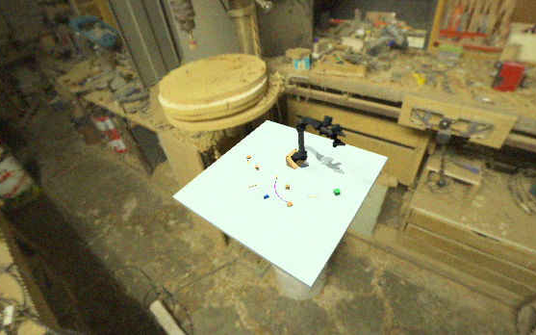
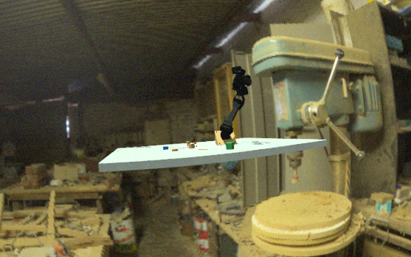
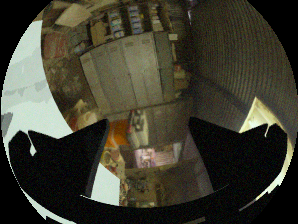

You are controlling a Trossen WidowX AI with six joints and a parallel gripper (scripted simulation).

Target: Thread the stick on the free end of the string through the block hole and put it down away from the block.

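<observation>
The wooden block is 290 mm ahead of my gripper tip, 310 mm to the right of it and 390 mm below it. The rest, counted from my gripper tip: round wooden button (410 mm ahead, 190 mm to the right, 400 mm below); then green cube (120 mm ahead, 30 mm to the left, 380 mm below); then thin wooden stick (270 mm ahead, 440 mm to the right, 400 mm below).
</observation>
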